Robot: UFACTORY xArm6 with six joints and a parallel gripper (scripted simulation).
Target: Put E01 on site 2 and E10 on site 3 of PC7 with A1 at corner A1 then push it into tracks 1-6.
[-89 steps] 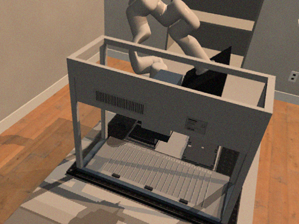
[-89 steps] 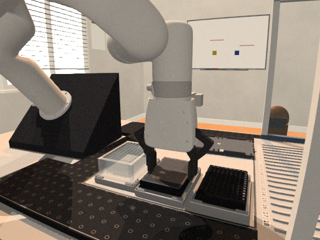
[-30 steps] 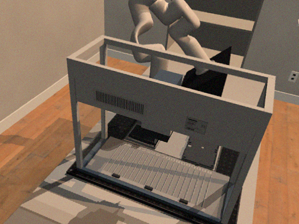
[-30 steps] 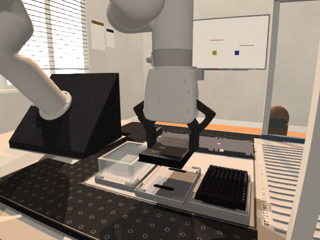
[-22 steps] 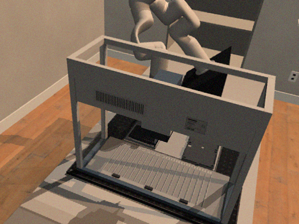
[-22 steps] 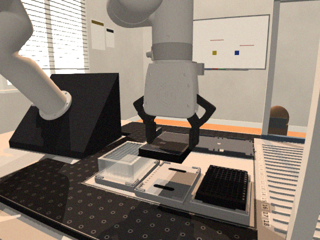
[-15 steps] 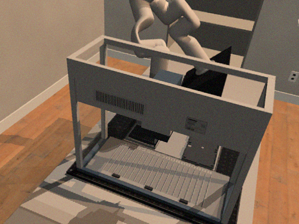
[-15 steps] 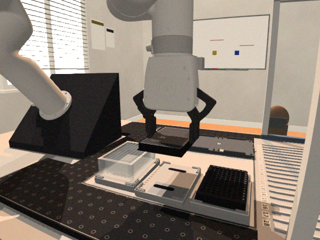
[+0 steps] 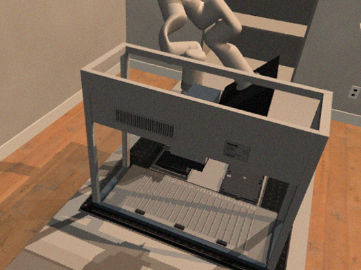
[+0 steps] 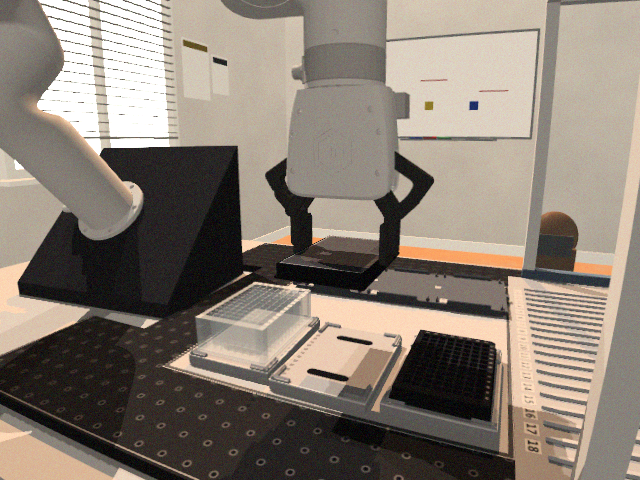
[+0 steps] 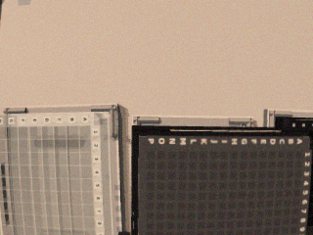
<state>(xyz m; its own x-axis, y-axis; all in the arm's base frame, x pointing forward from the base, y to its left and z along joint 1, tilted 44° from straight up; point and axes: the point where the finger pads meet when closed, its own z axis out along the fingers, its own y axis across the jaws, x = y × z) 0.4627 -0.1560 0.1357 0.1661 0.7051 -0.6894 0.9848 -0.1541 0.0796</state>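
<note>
Right now the carrier PC7 is 26 cm to the left of my hand, 12 cm below it and 5 cm ahead of it. Round my hand: E10 (1 cm below); then nest S2 (13 cm below); then clear deep-well block E07 (10 cm below, 10 cm behind, 2 cm to the left).
</note>
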